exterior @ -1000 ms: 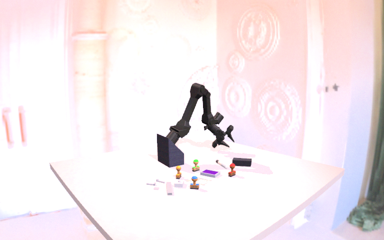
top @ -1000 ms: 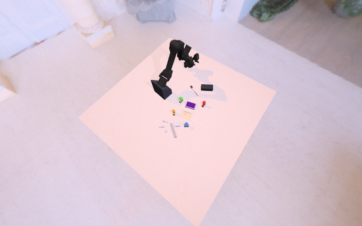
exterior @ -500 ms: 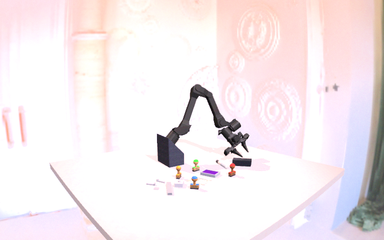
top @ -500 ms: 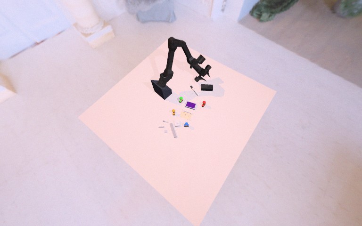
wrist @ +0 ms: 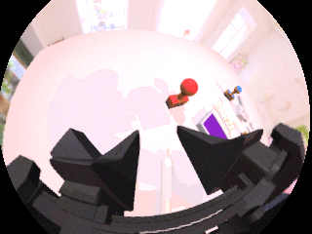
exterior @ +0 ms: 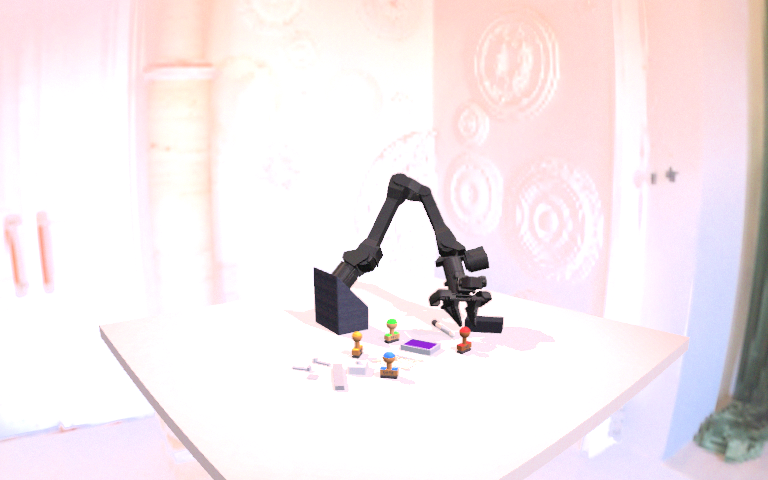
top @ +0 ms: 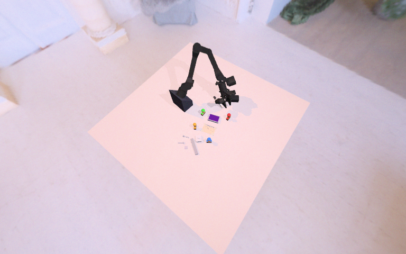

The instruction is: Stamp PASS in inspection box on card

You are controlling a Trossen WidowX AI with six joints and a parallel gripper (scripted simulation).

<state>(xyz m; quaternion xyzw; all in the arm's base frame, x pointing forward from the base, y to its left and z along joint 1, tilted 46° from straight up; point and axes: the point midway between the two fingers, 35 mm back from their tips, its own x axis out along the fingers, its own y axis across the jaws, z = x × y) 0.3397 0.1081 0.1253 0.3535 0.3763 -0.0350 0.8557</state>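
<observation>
Right now my gripper tip is 6 cm past the purple ink pad, 13 cm to the left of it and 4 cm above it. From my gripper tip the other things lie so: black box: 2 cm behind, 11 cm to the left, 3 cm below; then red-knobbed stamp: 4 cm ahead, 7 cm to the right, 2 cm below; then pen: 12 cm behind, 3 cm to the left, 3 cm below.
</observation>
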